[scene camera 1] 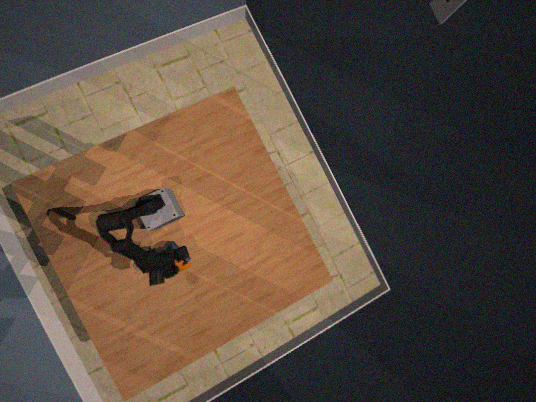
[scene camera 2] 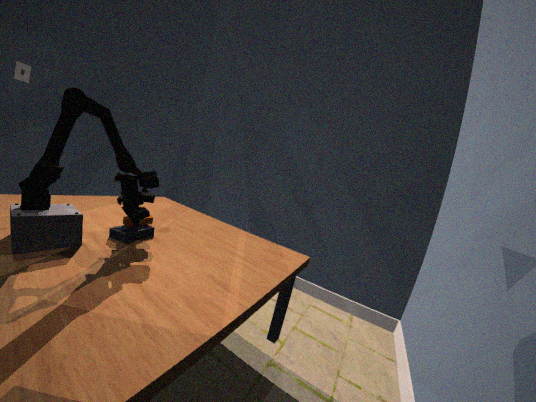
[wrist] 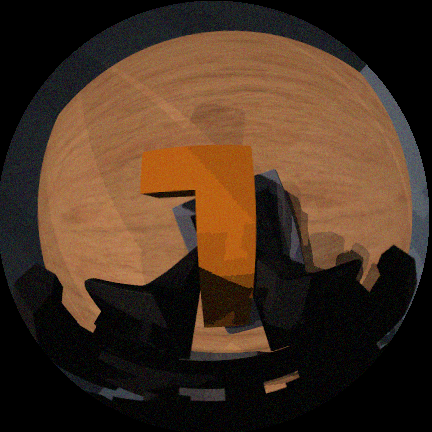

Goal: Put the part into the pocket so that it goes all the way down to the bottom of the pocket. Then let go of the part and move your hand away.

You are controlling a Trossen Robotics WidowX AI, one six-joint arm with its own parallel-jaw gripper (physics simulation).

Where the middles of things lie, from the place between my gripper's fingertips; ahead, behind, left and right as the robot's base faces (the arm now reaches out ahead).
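My hand: 2 cm above the pocket block [wrist: 276,234], 2 cm past it, 3 cm to the left of it. Orange part [wrist: 220,176]: 2 cm above my hand, 1 cm ahead of it, 1 cm to the left of it.
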